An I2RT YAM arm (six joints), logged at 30 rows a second.
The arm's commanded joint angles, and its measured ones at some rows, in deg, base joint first. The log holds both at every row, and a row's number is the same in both.
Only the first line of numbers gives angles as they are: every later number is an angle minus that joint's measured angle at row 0.
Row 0, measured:
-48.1, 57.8, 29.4, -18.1, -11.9, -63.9
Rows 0 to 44, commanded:
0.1, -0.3, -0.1, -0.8, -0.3, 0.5
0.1, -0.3, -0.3, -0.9, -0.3, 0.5
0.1, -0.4, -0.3, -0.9, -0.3, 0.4
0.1, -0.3, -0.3, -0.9, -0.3, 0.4
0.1, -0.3, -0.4, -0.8, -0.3, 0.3
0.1, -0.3, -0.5, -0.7, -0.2, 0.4
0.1, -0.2, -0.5, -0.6, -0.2, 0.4
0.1, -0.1, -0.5, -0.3, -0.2, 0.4
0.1, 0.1, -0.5, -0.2, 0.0, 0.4
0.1, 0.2, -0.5, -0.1, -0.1, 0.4
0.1, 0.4, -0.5, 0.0, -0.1, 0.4
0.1, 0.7, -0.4, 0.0, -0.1, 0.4
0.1, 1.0, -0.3, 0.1, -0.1, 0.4
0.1, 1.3, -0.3, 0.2, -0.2, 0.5
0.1, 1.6, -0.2, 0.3, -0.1, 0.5
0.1, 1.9, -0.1, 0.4, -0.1, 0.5
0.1, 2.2, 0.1, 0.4, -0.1, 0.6
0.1, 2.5, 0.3, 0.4, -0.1, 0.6
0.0, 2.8, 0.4, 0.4, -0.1, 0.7
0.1, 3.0, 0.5, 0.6, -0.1, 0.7
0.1, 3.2, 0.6, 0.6, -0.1, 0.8
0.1, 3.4, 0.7, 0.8, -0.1, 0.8
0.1, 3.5, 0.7, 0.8, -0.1, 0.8
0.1, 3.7, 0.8, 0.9, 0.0, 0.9
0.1, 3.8, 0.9, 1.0, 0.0, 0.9
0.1, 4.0, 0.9, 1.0, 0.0, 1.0
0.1, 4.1, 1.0, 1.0, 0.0, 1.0
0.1, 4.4, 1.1, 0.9, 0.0, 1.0
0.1, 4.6, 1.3, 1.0, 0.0, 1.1
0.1, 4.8, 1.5, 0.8, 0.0, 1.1
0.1, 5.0, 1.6, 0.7, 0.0, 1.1
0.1, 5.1, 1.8, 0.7, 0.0, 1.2
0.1, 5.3, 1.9, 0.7, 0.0, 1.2
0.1, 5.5, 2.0, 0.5, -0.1, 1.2
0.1, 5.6, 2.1, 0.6, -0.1, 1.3
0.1, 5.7, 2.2, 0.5, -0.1, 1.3
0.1, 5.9, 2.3, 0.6, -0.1, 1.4
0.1, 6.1, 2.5, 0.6, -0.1, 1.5
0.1, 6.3, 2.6, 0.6, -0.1, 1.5
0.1, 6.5, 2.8, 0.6, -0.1, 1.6
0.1, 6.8, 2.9, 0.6, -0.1, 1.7
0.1, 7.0, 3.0, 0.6, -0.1, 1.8
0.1, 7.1, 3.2, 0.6, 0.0, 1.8
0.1, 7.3, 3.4, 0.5, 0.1, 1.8
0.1, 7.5, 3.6, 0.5, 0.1, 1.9
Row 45, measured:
0.0, 7.2, 3.0, 0.5, 0.1, 1.1
